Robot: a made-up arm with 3 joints. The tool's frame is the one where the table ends. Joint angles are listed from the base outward.
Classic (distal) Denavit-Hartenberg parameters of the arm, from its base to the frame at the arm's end. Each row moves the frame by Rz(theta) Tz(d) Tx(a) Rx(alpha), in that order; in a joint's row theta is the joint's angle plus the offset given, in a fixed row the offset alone. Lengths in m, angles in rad.
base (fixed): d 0  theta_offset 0  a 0  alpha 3.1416
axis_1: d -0.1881  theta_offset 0  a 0.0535  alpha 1.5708
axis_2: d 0.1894  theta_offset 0  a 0.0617  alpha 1.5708
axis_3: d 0  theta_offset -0.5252  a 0.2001  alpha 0
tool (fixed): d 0.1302  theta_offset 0.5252  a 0  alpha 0
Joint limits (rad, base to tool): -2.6..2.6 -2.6..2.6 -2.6..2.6
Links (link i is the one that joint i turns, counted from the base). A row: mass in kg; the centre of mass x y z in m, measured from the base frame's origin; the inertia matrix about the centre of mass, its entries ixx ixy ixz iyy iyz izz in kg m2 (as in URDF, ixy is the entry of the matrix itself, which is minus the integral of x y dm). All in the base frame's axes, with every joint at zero. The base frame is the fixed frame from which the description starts. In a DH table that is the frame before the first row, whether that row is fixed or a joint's. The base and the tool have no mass.
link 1: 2.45; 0.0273 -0.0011 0.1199; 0.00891 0 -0.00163 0.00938 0 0.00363
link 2: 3.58; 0.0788 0.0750 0.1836; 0.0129 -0.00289 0 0.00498 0 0.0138
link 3: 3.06; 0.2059 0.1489 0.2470; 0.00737 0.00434 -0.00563 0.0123 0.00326 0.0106
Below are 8 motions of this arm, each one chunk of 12 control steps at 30 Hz.
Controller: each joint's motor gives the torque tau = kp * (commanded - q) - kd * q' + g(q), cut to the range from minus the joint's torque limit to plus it. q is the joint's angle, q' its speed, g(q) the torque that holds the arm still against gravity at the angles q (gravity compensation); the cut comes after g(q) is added. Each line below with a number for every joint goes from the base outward.
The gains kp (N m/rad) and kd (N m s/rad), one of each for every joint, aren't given. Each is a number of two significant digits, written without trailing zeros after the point. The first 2 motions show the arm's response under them.
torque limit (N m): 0.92 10 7
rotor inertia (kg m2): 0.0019 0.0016 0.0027
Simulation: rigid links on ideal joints. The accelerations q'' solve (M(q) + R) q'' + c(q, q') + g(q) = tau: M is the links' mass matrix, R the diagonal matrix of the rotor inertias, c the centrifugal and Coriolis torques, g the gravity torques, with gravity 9.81 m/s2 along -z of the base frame. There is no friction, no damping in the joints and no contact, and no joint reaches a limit. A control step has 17 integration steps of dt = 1/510 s. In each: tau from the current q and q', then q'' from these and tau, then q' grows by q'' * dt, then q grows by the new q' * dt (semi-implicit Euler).
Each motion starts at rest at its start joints. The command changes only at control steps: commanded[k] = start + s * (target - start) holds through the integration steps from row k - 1 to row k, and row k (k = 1, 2, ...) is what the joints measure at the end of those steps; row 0 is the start. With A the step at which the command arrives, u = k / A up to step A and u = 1 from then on. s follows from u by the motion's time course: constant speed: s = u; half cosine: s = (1 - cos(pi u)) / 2; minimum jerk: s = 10 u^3 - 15 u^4 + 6 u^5; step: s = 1 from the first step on.
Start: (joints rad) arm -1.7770 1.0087 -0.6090
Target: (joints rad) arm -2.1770 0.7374 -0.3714
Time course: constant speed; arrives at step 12
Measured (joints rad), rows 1 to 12:
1: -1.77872 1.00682 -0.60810
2: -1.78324 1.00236 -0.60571
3: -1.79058 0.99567 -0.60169
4: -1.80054 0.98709 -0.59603
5: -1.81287 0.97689 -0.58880
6: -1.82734 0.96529 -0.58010
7: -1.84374 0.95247 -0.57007
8: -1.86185 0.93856 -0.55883
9: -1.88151 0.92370 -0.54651
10: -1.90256 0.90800 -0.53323
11: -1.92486 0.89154 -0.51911
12: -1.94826 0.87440 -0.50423
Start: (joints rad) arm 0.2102 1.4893 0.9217
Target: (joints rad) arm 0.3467 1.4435 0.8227
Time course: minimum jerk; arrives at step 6
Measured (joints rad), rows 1 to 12:
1: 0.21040 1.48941 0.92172
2: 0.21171 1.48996 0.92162
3: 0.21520 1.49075 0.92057
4: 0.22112 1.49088 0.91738
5: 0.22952 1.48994 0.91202
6: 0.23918 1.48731 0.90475
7: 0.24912 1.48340 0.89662
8: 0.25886 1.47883 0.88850
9: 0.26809 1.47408 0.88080
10: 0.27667 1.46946 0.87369
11: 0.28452 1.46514 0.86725
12: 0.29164 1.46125 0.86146
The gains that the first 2 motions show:
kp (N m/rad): 22 8.4 3.9
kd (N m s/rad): 7.2 2.4 1.2
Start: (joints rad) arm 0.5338 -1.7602 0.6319
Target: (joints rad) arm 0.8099 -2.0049 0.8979
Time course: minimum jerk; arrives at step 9
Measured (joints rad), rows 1 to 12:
1: 0.53403 -1.76046 0.63193
2: 0.53558 -1.76220 0.63228
3: 0.53999 -1.76712 0.63397
4: 0.54840 -1.77641 0.63847
5: 0.56115 -1.79038 0.64700
6: 0.57772 -1.80829 0.66003
7: 0.59672 -1.82844 0.67717
8: 0.61624 -1.84865 0.69722
9: 0.63481 -1.86730 0.71844
10: 0.65192 -1.88387 0.73912
11: 0.66756 -1.89844 0.75832
12: 0.68180 -1.91120 0.77572

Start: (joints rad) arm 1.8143 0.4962 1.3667
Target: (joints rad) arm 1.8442 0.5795 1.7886
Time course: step
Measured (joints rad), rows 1 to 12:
1: 1.82159 0.50623 1.39803
2: 1.82717 0.51558 1.43234
3: 1.83074 0.52352 1.46559
4: 1.83294 0.53027 1.49732
5: 1.83423 0.53602 1.52709
6: 1.83493 0.54093 1.55469
7: 1.83527 0.54515 1.58003
8: 1.83540 0.54880 1.60308
9: 1.83544 0.55198 1.62394
10: 1.83545 0.55476 1.64269
11: 1.83548 0.55722 1.65947
12: 1.83555 0.55941 1.67444

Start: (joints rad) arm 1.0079 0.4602 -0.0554
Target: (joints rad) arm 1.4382 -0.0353 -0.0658
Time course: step
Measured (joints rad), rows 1 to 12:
1: 1.01001 0.44085 -0.05002
2: 1.01557 0.40177 -0.04260
3: 1.02475 0.35672 -0.03668
4: 1.03774 0.31183 -0.03249
5: 1.05463 0.26974 -0.02964
6: 1.07544 0.23149 -0.02771
7: 1.10014 0.19730 -0.02633
8: 1.12862 0.16709 -0.02534
9: 1.15854 0.14088 -0.02654
10: 1.18731 0.11834 -0.03037
11: 1.21402 0.09887 -0.03559
12: 1.23837 0.08200 -0.04124

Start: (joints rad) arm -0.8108 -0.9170 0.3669
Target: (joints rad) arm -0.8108 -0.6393 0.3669
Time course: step
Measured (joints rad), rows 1 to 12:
1: -0.81534 -0.90434 0.36421
2: -0.81844 -0.88353 0.36395
3: -0.81927 -0.86021 0.36501
4: -0.81893 -0.83641 0.36615
5: -0.81796 -0.81347 0.36706
6: -0.81671 -0.79210 0.36768
7: -0.81539 -0.77265 0.36803
8: -0.81412 -0.75521 0.36818
9: -0.81297 -0.73976 0.36819
10: -0.81197 -0.72618 0.36811
11: -0.81113 -0.71431 0.36798
12: -0.81045 -0.70399 0.36782

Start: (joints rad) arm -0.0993 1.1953 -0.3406
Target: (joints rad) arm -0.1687 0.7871 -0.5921
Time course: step
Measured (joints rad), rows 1 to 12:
1: -0.10632 1.17574 -0.34871
2: -0.11500 1.14066 -0.36433
3: -0.12153 1.10276 -0.38315
4: -0.12637 1.06613 -0.40321
5: -0.13017 1.03232 -0.42320
6: -0.13334 1.00185 -0.44226
7: -0.13613 0.97478 -0.45994
8: -0.13868 0.95092 -0.47602
9: -0.14105 0.93001 -0.49045
10: -0.14327 0.91174 -0.50328
11: -0.14536 0.89581 -0.51460
12: -0.14731 0.88192 -0.52455

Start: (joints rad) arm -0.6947 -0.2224 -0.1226
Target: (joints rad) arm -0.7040 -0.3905 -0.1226
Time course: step
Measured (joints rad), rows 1 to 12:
1: -0.69416 -0.22938 -0.12074
2: -0.69411 -0.24283 -0.11921
3: -0.69466 -0.25812 -0.11874
4: -0.69551 -0.27329 -0.11889
5: -0.69646 -0.28750 -0.11933
6: -0.69741 -0.30040 -0.11989
7: -0.69830 -0.31190 -0.12045
8: -0.69911 -0.32206 -0.12098
9: -0.69982 -0.33097 -0.12144
10: -0.70045 -0.33876 -0.12184
11: -0.70100 -0.34555 -0.12218
12: -0.70147 -0.35146 -0.12245

